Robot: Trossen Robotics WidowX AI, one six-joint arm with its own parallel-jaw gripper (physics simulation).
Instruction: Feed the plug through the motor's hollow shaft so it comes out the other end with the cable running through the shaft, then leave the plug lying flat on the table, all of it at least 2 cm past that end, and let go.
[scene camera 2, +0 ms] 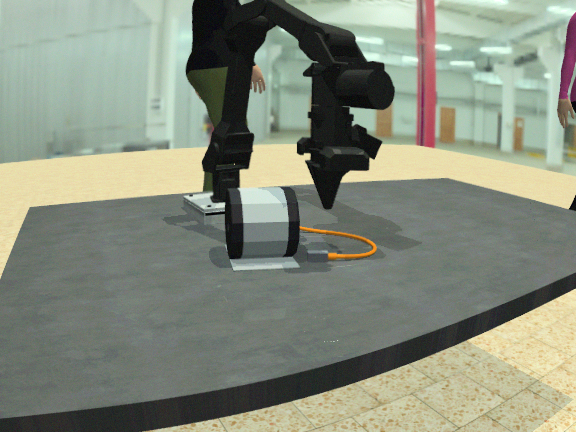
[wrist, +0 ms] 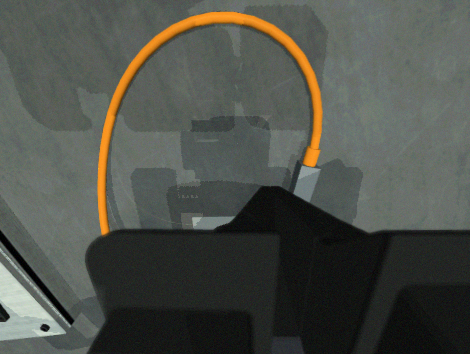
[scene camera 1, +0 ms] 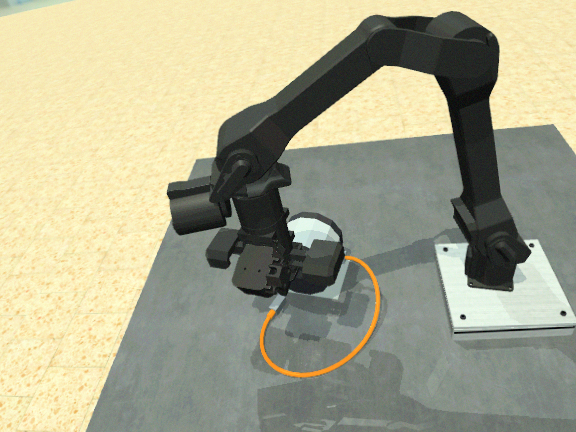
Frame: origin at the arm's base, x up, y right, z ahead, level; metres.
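Seen in the pictures: gripper, fingertip midpoint: (scene camera 2: 327, 208) (wrist: 269, 195) (scene camera 1: 284, 293); arm's base, link origin: (scene camera 1: 489, 273).
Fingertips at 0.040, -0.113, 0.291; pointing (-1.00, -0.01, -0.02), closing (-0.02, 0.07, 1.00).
Note:
Offsets run from my fingertips to a thing's top centre, as dx, dy, dz. Level surfaces: height alone.
The motor @(+0.032, +0.102, -0.007) (scene camera 1: 315, 232) (scene camera 2: 265, 222), a light drum with black rims, lies on its side on a pale base plate @(-0.068, +0.102, -0.004) (scene camera 1: 325, 292) (scene camera 2: 265, 265). The opening of its shaft is hidden. The grey plug @(-0.057, +0.023, +0.031) (scene camera 1: 277, 302) (scene camera 2: 317, 256) (wrist: 307, 181) lies flat on the table, close to the motor's right end in scene camera 2. The orange cable (scene camera 1: 377, 300) (scene camera 2: 372, 245) (wrist: 105, 165) loops over the table from the plug to the motor's side that faces the arm's base. My gripper (scene camera 1: 283, 293) (scene camera 2: 328, 207) (wrist: 269, 195) is shut and empty, pointing down above the table near the plug.
The arm's pale mounting plate (scene camera 1: 520, 310) (scene camera 2: 200, 204) (wrist: 30, 310) stands on the grey table @(dx -0.070) (scene camera 1: 165, 320) (scene camera 2: 150, 325), on the motor's far side in scene camera 2. My wrist and gripper body cover part of the motor in scene camera 1.

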